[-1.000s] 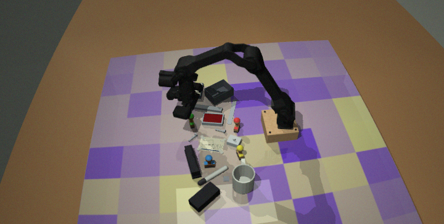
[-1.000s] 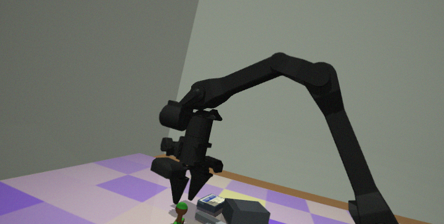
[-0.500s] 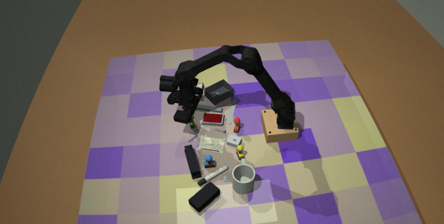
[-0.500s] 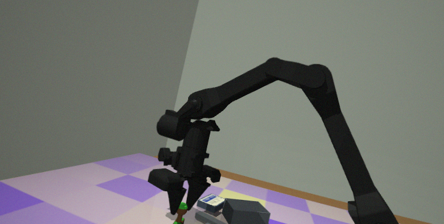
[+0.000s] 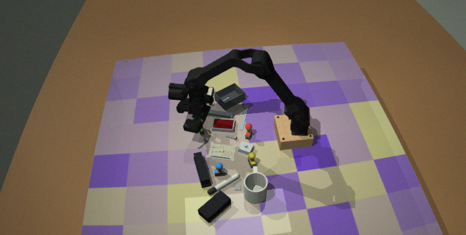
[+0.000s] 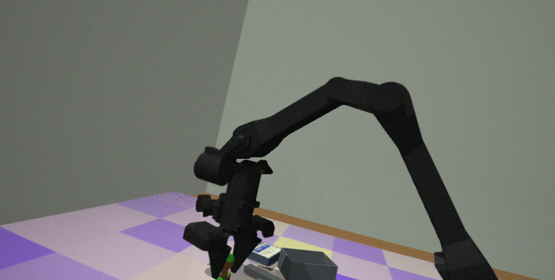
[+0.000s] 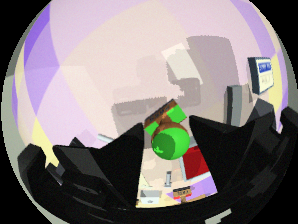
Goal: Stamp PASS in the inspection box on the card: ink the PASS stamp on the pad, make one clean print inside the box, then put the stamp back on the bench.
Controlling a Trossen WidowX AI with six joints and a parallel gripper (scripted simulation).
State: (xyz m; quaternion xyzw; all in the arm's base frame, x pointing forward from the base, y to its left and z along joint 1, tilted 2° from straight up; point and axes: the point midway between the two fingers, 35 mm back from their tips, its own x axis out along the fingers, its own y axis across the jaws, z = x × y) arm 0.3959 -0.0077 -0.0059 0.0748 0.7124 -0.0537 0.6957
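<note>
Right now my gripper tip is right at the green-knobbed stamp. Also, from my gripper tip: red ink pad 90 mm behind, 30 mm to the right, 20 mm below; then white card 100 mm to the left, 100 mm behind, 30 mm below; then grey bar 170 mm behind, 90 mm to the right, 20 mm below.
</note>
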